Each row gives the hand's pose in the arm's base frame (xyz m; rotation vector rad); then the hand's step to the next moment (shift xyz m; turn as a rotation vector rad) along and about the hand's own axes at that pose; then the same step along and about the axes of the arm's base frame.
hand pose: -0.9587 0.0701 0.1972 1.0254 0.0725 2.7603
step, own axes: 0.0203 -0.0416 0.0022 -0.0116 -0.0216 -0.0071
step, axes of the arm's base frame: -0.0067 0.0448 0.0100 0.0075 0.0190 -0.0153
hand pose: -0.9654 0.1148 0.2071 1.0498 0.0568 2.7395
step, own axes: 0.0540 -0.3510 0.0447 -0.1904 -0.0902 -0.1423
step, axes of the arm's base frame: 0.0532 0.3526 0.0304 0.0596 0.0544 -0.2411
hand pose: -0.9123 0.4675 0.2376 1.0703 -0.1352 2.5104
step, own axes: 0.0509 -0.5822 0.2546 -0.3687 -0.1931 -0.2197
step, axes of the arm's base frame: 0.3734 0.4862 0.1746 0.1603 0.1086 -0.4290
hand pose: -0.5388 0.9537 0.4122 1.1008 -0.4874 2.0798
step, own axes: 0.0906 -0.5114 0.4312 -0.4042 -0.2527 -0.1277
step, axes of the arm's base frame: 0.5852 0.1151 0.3163 0.2688 0.0770 -0.4066
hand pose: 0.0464 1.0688 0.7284 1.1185 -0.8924 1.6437
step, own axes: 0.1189 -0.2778 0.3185 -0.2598 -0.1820 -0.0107
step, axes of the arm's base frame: 0.3317 -0.1688 0.2328 0.2108 -0.0092 -0.2371
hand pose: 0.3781 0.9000 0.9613 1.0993 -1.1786 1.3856
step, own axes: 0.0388 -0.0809 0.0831 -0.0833 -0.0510 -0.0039
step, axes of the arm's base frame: 0.0793 -0.0733 0.0575 0.0603 -0.0029 -0.0769
